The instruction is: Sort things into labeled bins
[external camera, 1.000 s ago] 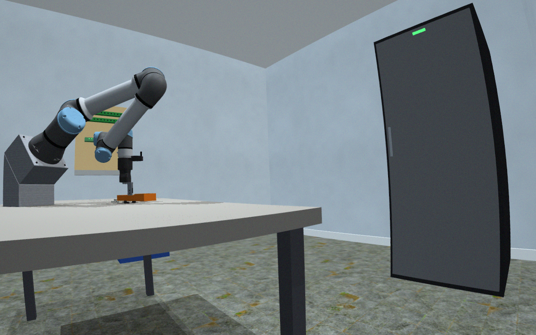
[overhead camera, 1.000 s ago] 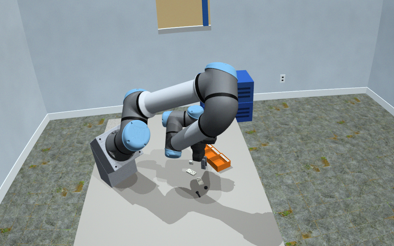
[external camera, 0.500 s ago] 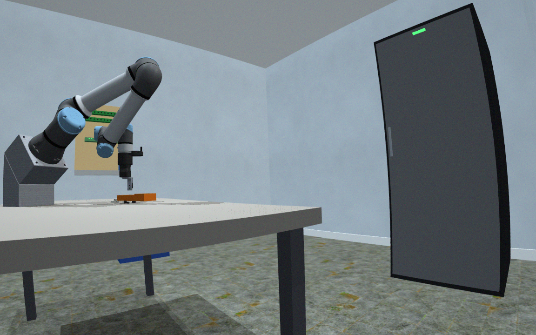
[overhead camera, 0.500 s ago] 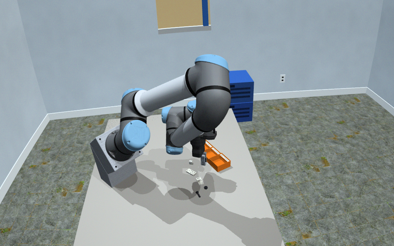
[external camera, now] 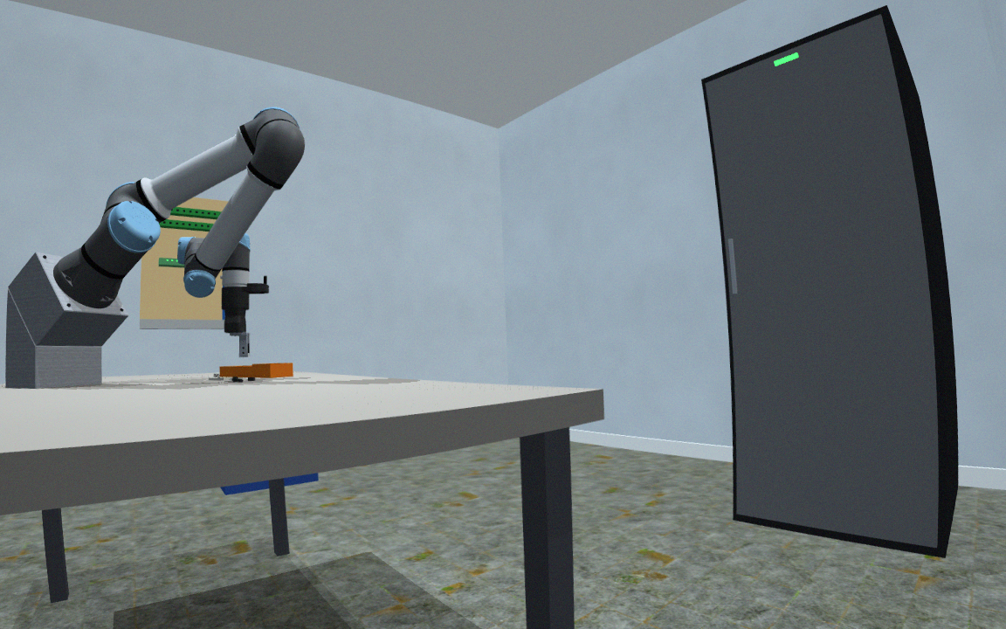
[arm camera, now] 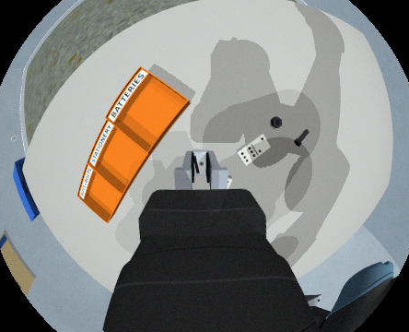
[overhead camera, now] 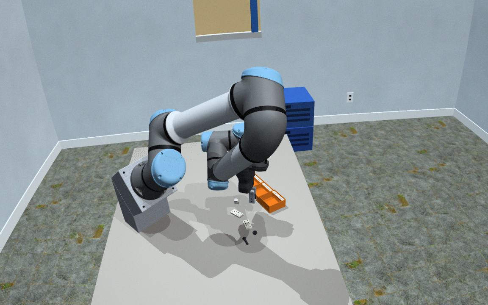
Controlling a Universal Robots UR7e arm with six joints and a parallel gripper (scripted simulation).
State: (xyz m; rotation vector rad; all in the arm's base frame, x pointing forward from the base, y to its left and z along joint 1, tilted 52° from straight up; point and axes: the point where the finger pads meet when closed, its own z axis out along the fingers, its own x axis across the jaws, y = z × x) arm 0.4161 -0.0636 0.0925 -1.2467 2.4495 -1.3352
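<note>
Right now the black nut is 12 cm to the right of my hand, 8 cm below it and 6 cm behind it. Round my hand: white die: 10 cm to the left, 7 cm below, 3 cm behind; black bolt: 13 cm to the right, 11 cm behind, 7 cm below; grey piece: 1 cm below.
</note>
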